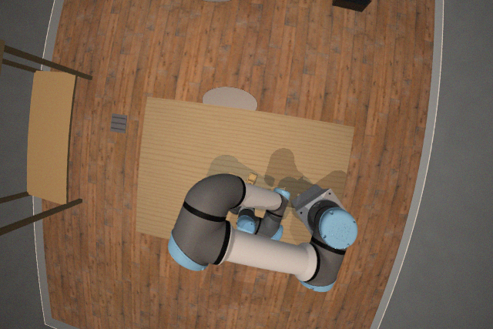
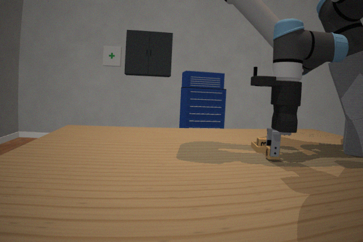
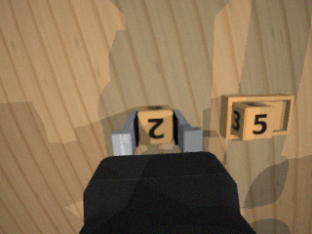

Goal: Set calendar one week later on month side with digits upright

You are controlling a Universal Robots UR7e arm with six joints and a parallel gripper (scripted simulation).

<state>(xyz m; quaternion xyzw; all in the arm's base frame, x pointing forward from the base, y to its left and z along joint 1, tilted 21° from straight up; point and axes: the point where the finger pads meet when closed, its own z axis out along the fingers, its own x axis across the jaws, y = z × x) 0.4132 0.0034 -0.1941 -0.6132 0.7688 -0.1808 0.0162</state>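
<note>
The wooden date cube lies 1 cm below my hand. Round my hand: wooden calendar tray: 3 cm behind, 10 cm to the right, 2 cm below.
</note>
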